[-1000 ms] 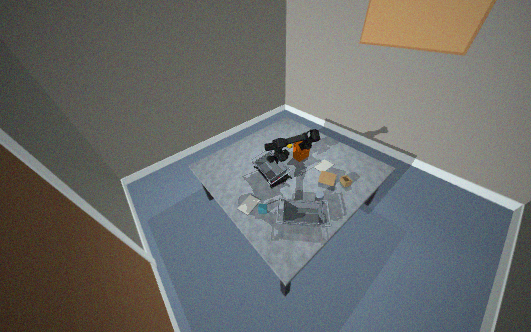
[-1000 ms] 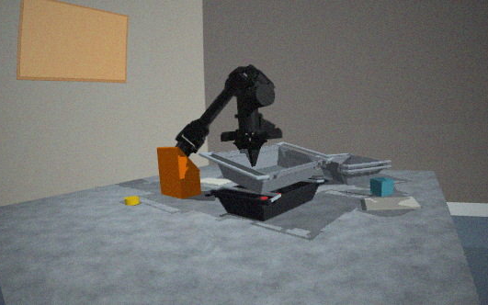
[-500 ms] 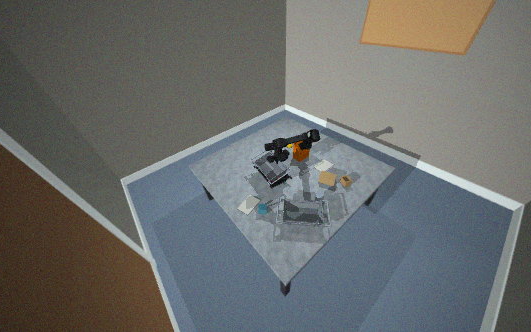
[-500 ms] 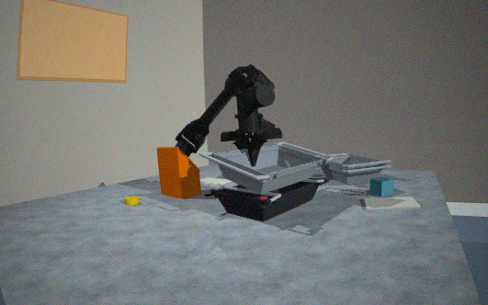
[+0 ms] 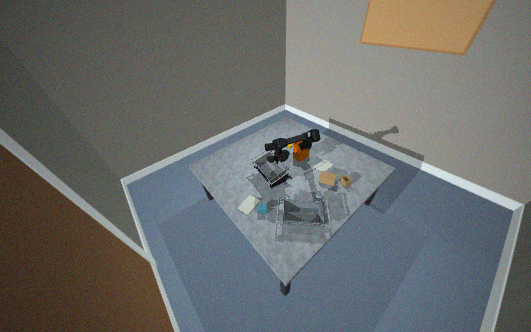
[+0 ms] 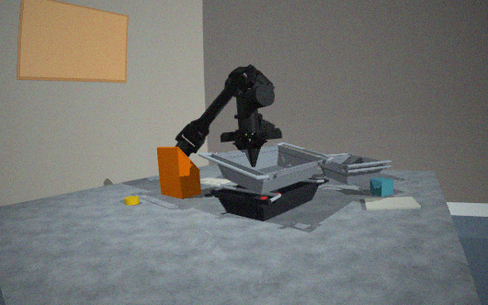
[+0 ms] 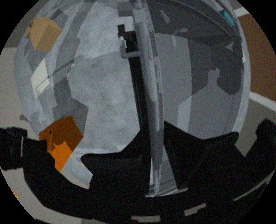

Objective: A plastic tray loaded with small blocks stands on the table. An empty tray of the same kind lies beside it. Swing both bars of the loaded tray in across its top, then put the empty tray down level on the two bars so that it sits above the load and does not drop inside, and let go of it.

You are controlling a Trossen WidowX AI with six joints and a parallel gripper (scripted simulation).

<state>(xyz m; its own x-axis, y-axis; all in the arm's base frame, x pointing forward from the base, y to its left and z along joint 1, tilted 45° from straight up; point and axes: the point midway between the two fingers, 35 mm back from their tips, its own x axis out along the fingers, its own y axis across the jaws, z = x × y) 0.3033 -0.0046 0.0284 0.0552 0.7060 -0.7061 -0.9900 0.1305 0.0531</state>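
The grey tray is 8 cm ahead of my gripper tip, 1 cm to the right of it and 2 cm above it. The rest, counted from my gripper tip: box: 32 cm behind, 44 cm to the left, 9 cm below; yellow disc: 33 cm behind, 21 cm to the right, 10 cm below; teal cube: 33 cm ahead, 21 cm to the left, 9 cm below.
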